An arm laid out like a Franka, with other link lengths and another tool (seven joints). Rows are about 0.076 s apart.
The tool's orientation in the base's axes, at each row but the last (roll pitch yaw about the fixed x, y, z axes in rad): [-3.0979 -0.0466 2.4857]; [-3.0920 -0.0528 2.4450]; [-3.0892 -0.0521 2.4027]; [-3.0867 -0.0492 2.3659]
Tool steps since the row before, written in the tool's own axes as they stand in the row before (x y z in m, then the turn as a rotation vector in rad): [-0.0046 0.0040 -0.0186 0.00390 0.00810 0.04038]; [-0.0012 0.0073 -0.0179 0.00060 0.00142 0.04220]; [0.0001 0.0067 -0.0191 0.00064 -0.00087 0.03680]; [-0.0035 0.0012 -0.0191 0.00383 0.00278 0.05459]
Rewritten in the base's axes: [0.0073 0.0005 0.0182 -0.00073 0.00855 -0.04047]; [0.0069 0.0049 0.0174 -0.00260 0.00130 -0.04213]; [0.0058 0.0051 0.0187 -0.00377 -0.00035 -0.03662]; [0.0047 -0.0015 0.0188 -0.00480 0.00440 -0.05441]
